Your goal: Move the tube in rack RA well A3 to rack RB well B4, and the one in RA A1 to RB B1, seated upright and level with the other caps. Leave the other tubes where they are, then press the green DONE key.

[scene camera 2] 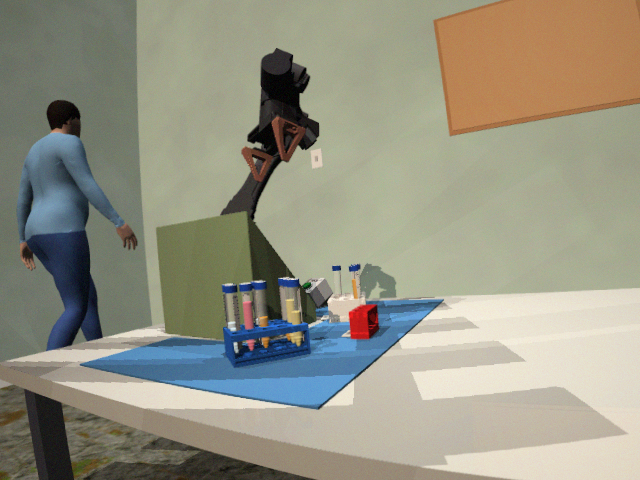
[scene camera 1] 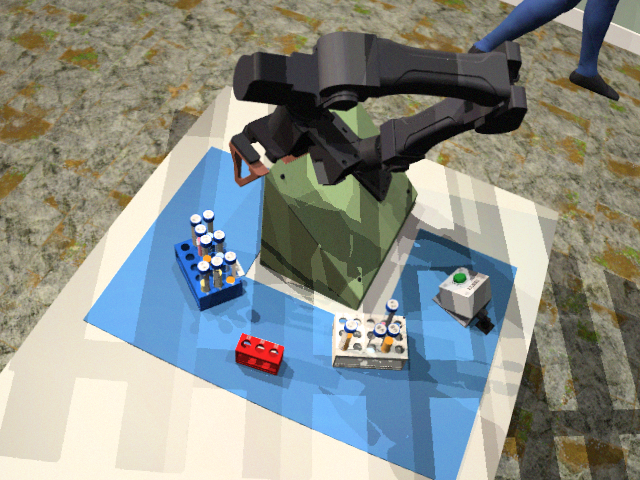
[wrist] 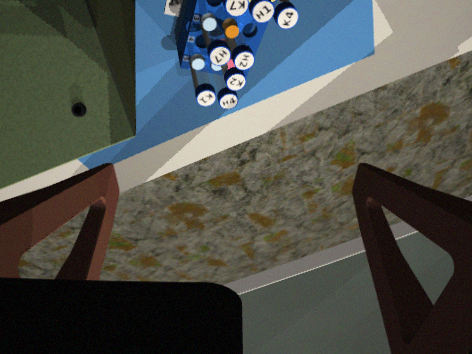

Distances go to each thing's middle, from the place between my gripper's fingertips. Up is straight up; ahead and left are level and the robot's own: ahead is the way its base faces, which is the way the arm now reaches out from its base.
Labels:
I see the grey box with green button [scene camera 1: 464, 295] 11 cm behind my hand, 40 cm to the left of it and 29 cm below it.

